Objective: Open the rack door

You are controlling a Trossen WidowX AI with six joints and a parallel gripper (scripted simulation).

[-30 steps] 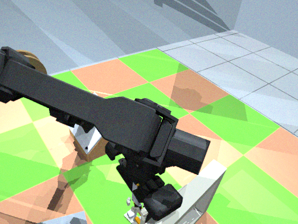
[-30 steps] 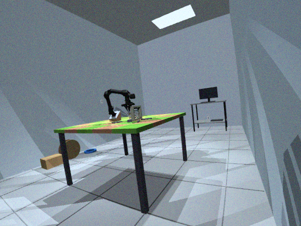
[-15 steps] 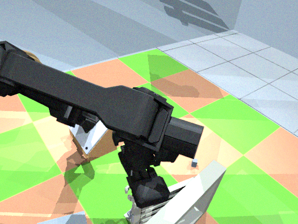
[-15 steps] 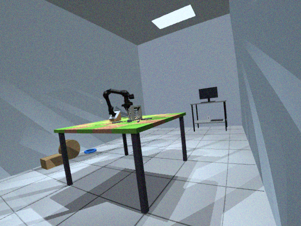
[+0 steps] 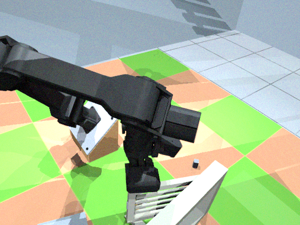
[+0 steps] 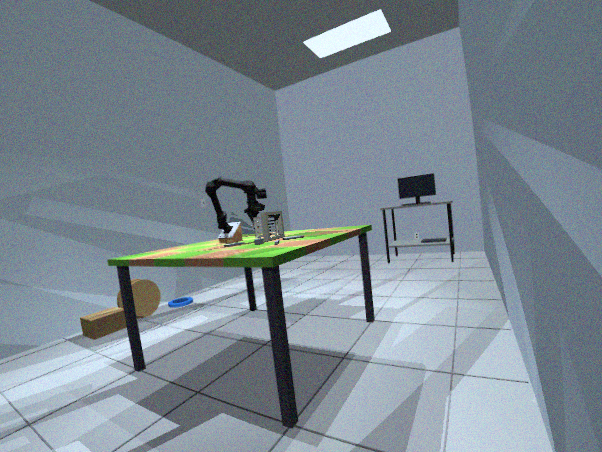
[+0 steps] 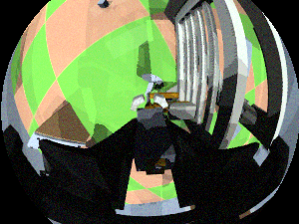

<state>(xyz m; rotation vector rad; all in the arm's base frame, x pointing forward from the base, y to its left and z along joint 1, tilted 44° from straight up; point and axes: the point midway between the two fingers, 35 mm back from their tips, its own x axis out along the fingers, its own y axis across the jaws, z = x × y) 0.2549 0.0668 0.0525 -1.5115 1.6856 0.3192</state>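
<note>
My gripper tip is now 20 mm past the small dark cube, 230 mm to the right of it and 110 mm above it.
</note>
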